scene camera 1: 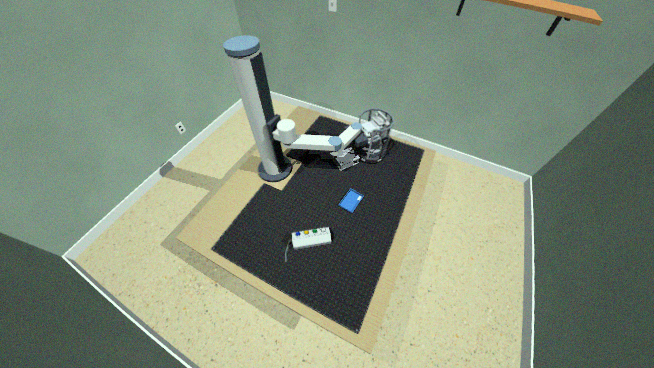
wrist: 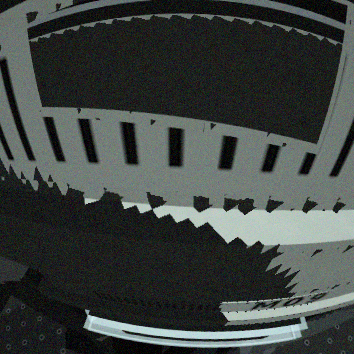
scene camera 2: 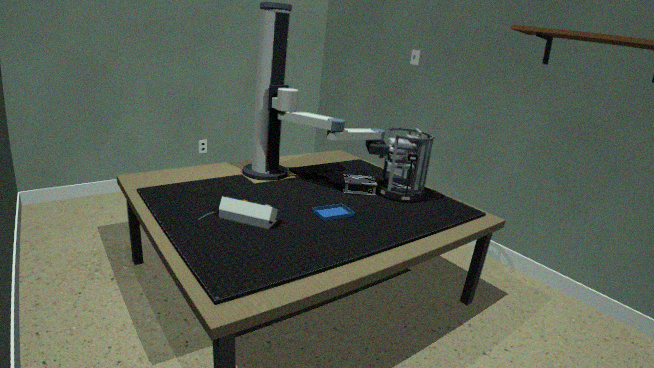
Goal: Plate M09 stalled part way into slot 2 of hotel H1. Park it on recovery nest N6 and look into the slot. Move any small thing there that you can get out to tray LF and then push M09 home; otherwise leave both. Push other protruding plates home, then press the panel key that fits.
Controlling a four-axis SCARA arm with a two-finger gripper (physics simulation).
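Where they show: gripper, fingertip midpoint: [scene camera 2: 406,155]; arm's base, origin of the base link: [scene camera 1: 275,168] [scene camera 2: 265,172].
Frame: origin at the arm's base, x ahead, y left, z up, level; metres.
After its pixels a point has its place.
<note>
Plate M09 [wrist: 287,303] shows its label at the lower right of the wrist view, much of its face dark in shadow. A large pale plate with a barcode [wrist: 200,184] fills the view above it; its label is cut off. My gripper [scene camera 1: 363,142] [scene camera 2: 387,149] is at the hotel's open side, shut on plate M09; its fingertips are hidden. Hotel H1 [scene camera 2: 407,198] {y 0.410, x 0.678, z 0.035 m} is a round cage of posts holding several pale plates. A small open frame [scene camera 1: 346,159] {y 0.266, x 0.460, z 0.073 m} [scene camera 2: 360,192] {y 0.273, x 0.485, z 0.018 m}, apparently nest N6, stands beside it. The blue tray [scene camera 1: 351,201] {y -0.013, x 0.625, z 0.015 m} [scene camera 2: 333,212] {y -0.005, x 0.617, z 0.015 m} is apparently LF; its label is unreadable.
The white key panel [scene camera 1: 311,239] {y -0.391, x 0.532, z 0.081 m} [scene camera 2: 248,213] {y -0.388, x 0.558, z 0.058 m} with blue, yellow, green and white keys and a cable stands on the black mat [scene camera 1: 300,280] {y -0.605, x 0.577, z 0.013 m} [scene camera 2: 225,270] {y -0.606, x 0.827, z 0.013 m}. A pale plate edge [wrist: 195,333] lies below M09. The arm's column [scene camera 1: 254,100] {y -0.059, x 0.046, z 0.641 m} [scene camera 2: 270,90] {y -0.050, x 0.093, z 0.467 m} stands behind.
</note>
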